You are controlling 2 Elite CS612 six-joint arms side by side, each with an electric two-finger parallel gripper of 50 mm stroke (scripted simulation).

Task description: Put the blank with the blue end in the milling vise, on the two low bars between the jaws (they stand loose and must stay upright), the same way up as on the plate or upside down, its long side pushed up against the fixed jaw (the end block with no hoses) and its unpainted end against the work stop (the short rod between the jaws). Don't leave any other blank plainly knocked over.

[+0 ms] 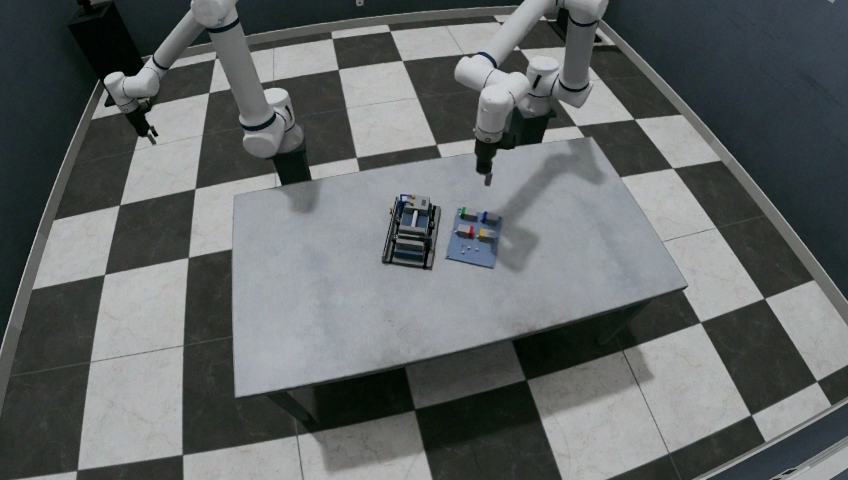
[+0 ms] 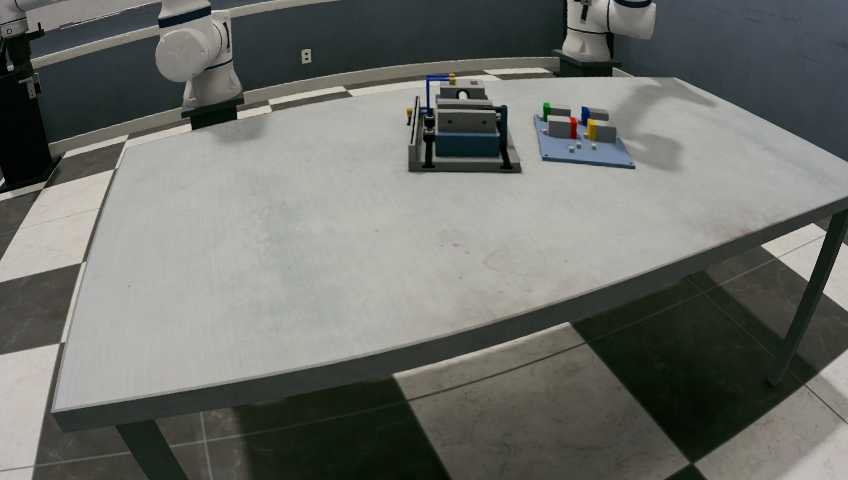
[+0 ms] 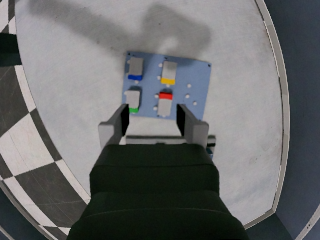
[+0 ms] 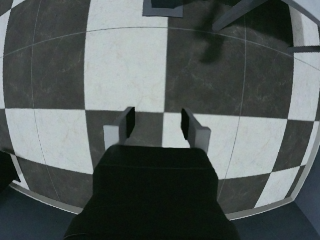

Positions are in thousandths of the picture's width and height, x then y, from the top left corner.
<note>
In view: my left gripper (image 3: 477, 473), my right gripper (image 2: 43, 199) and a blue plate (image 3: 614, 306).
My right gripper shows as well in image 4 (image 4: 492, 490).
</note>
